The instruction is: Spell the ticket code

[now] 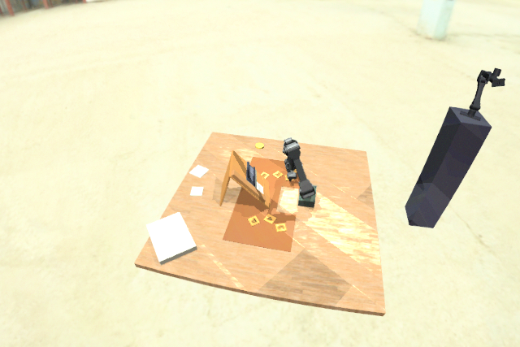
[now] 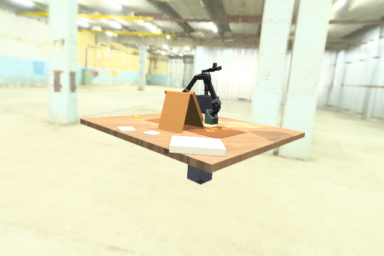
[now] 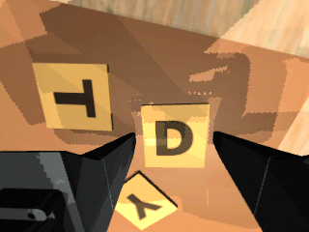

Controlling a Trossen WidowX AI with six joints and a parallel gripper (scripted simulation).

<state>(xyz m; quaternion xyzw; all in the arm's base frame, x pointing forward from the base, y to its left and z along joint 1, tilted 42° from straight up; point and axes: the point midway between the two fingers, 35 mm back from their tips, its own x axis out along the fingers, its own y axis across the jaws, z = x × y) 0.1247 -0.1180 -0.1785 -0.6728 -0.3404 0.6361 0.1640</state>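
Right now the yellow letter tile is right at my gripper tip. The rest, counted from my gripper tip: yellow disc 28 cm ahead, 32 cm to the right, 1 cm above; white ticket 17 cm ahead, 22 cm to the left, 8 cm above; brown mat 8 cm ahead, 21 cm to the left.
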